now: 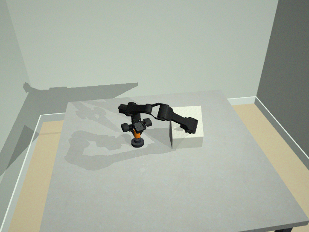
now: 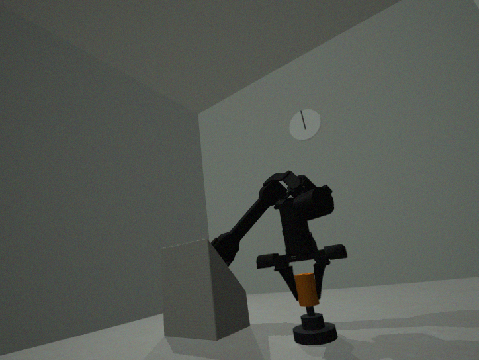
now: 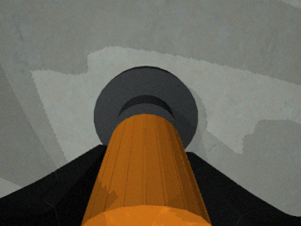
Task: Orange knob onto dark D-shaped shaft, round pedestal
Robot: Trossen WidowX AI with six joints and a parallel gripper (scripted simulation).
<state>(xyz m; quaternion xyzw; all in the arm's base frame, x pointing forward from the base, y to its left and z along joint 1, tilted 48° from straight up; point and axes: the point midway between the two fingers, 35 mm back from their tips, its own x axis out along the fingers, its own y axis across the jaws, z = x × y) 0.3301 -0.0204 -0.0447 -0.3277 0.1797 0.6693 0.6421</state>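
Right now my gripper tip is 4 cm above the dark pedestal. Also, from my gripper tip: orange knob: 2 cm above.
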